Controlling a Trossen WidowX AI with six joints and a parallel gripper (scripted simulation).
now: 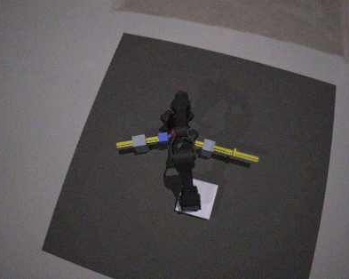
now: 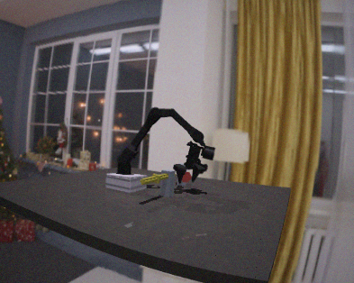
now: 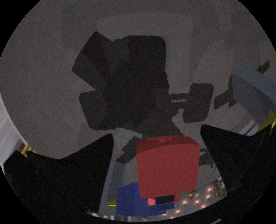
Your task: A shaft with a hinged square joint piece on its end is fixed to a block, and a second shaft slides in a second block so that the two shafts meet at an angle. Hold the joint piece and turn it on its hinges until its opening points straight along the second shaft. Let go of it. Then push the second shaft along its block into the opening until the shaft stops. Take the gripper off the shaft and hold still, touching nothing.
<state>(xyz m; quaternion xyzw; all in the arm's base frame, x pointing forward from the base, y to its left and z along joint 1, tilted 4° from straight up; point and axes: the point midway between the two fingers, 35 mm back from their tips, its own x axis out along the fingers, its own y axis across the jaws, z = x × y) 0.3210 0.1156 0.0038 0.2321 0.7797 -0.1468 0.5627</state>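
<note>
The red joint piece lies 10 mm behind my gripper tip and 30 mm above it.
</note>
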